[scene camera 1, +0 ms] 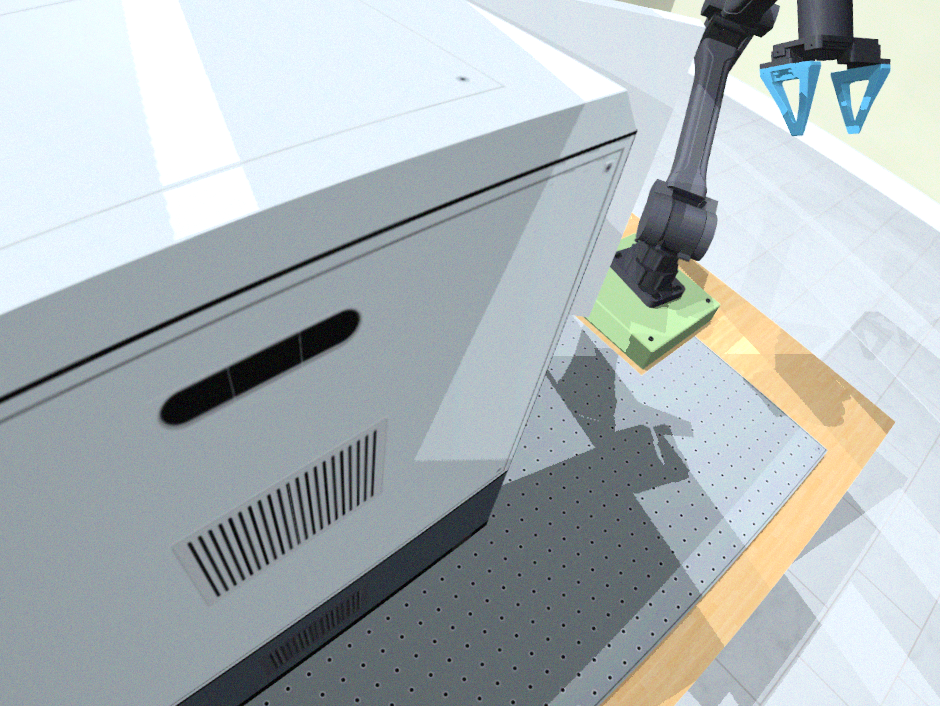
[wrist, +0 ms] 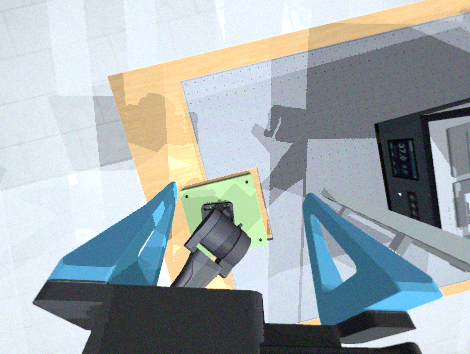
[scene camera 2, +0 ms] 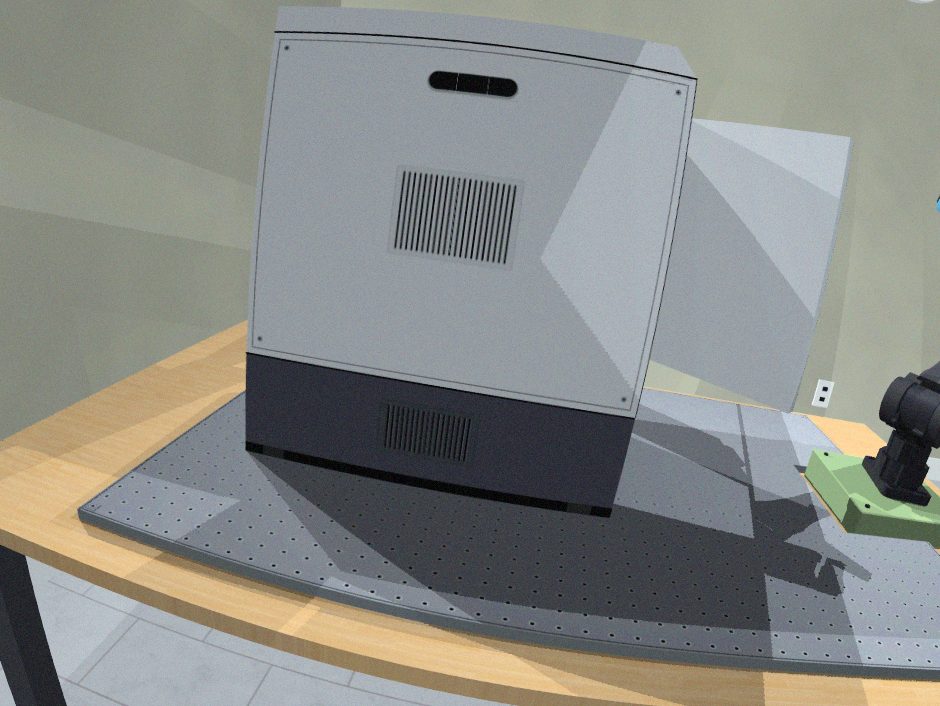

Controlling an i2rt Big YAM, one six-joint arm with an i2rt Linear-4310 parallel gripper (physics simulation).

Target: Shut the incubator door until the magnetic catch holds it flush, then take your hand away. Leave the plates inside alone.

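Pixels of known places: gripper, fingertip midpoint: (scene camera 1: 826, 134) (wrist: 242, 192); arm's base, origin of the base link: (scene camera 1: 644, 278) (wrist: 219, 223) (scene camera 2: 893, 483).
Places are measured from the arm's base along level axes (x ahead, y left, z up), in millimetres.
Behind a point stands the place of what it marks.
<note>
The light grey incubator (scene camera 1: 425, 334) @(x 609, y 258, z 402 mm) (scene camera 2: 341, 303) @(x 813, y 294, z 181 mm) (wrist: 422, 200) @(x 502, y 35, z 80 mm) stands on the perforated board. Its door (scene camera 2: 752, 250) @(x 342, y 40, z 309 mm) (wrist: 425, 237) @(x 242, y 88, z 337 mm) is wide open and stands out from the front; part of the door (scene camera 1: 645, 60) @(x 285, y 77, z 443 mm) also shows behind the body in scene camera 1. My gripper (scene camera 1: 825, 133) @(x 50, y 167, z 387 mm) (wrist: 242, 192) @(x 50, y 167, z 387 mm) is open and empty, points down and hangs high, out beyond the door's free side. In the wrist view the right finger overlaps the free end of the door, and I see no contact. Pale grey shapes show inside the incubator at the right edge; I cannot tell which are plates.
The arm's base sits on a green block (scene camera 1: 645, 326) @(x 77, y 86, z -1 mm) (scene camera 2: 870, 497) @(x 69, y 74, z -1 mm) (wrist: 240, 185) @(x 69, y 102, z -2 mm) on the wooden table (scene camera 1: 828, 402) @(x -164, y 334, z -45 mm) (scene camera 2: 91, 410) @(x 1216, y 339, z -45 mm) (wrist: 145, 85) @(x -161, y 395, z -45 mm). The perforated board (scene camera 1: 729, 425) @(x 59, y 280, z -32 mm) (scene camera 2: 189, 486) @(x 931, y 431, z -32 mm) (wrist: 225, 110) @(x 49, y 309, z -32 mm) runs under the incubator to near the table edge. A wall with a socket (scene camera 2: 822, 393) stands behind.
</note>
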